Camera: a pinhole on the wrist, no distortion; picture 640 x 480 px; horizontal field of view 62.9 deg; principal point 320.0 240.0 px. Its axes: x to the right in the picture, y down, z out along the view. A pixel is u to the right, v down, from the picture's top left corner.
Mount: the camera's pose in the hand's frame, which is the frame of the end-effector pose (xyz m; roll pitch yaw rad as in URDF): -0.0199 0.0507 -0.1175 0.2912 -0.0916 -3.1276
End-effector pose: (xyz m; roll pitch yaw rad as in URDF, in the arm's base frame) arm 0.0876 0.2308 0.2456 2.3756 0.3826 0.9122
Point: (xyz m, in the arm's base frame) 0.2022 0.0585 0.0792
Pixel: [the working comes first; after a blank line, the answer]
In the camera's frame: 0.0149 0.1423 0.3569

342 449
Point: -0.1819 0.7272 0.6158
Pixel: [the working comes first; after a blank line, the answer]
In the camera's frame: -0.1410 -0.0326 -0.5529

behind the camera
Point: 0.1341 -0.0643 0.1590
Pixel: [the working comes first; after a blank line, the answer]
In the camera's frame: 0.1722 0.1062 0.3513

576 398
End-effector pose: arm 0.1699 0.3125 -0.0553 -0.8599 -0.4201 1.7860
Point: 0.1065 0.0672 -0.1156
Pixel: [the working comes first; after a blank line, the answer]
In the camera's frame: 0.2312 0.0610 0.1990

outside the picture
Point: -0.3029 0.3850 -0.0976
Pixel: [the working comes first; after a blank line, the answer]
In the camera's frame: -0.1281 -0.1928 0.4736

178 27
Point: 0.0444 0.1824 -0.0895
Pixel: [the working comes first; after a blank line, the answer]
In the camera's frame: 0.1065 0.0262 0.2312

561 299
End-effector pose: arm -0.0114 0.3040 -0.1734 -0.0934 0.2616 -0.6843
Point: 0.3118 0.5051 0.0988
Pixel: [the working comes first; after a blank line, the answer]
In the camera's frame: -0.0316 -0.1386 0.5107

288 98
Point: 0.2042 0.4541 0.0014
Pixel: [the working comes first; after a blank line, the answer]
In the camera's frame: -0.0168 -0.0800 0.3692

296 127
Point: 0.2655 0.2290 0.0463
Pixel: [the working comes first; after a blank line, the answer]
In the camera's frame: -0.1785 0.0871 0.4179

96 349
